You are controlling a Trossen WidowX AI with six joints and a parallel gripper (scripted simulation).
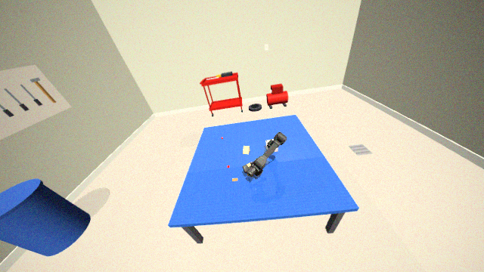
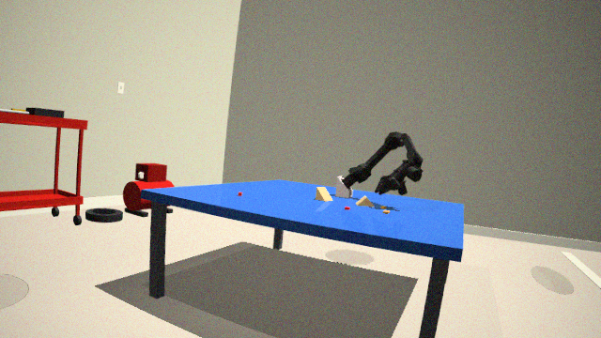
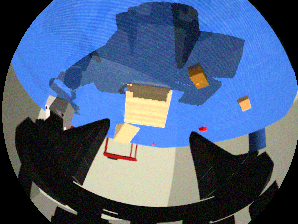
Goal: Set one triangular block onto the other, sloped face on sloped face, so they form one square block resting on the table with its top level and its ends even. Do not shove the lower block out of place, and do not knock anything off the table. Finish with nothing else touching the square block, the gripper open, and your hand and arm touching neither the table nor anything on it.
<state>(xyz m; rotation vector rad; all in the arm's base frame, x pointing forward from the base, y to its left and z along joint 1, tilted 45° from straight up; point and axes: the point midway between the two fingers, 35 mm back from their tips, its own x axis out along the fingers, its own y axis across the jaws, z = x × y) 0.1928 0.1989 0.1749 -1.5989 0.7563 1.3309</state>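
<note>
Right now the triangular block is 50 mm to the right of my gripper tip, 40 mm below it and 20 mm ahead of it. The rest, counted from my gripper tip: tan piece 150 mm ahead, 90 mm to the left, 60 mm below; orange bit 60 mm below, 50 mm to the left, 30 mm ahead.
</note>
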